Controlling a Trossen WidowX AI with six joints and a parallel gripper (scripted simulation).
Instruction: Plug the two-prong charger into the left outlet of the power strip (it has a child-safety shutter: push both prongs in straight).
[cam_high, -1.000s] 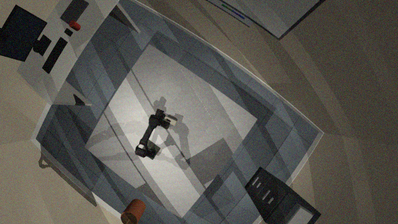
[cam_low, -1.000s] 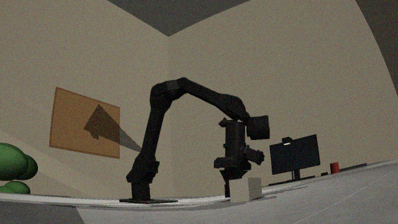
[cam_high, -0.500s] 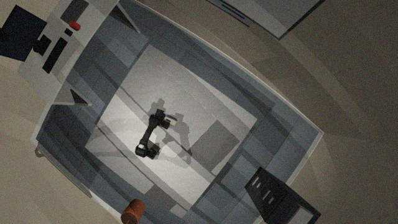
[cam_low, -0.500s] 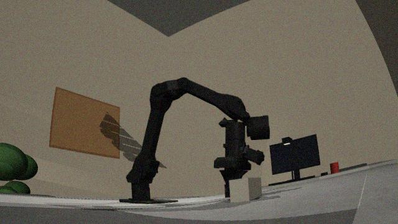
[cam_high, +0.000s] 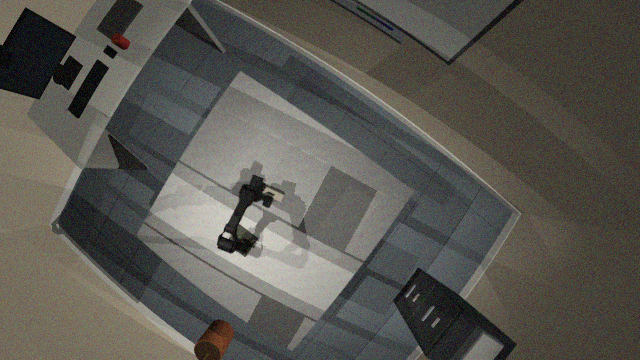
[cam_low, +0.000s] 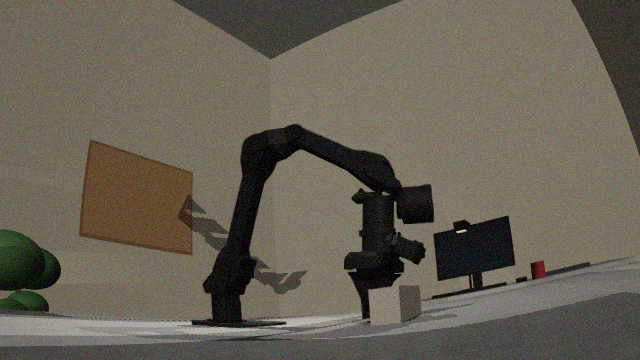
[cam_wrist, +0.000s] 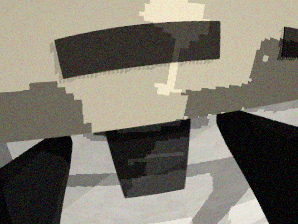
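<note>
Now: gripper tip 2 cm short of the two-prong charger, 1 cm to the right of it and 1 cm below it.
</note>
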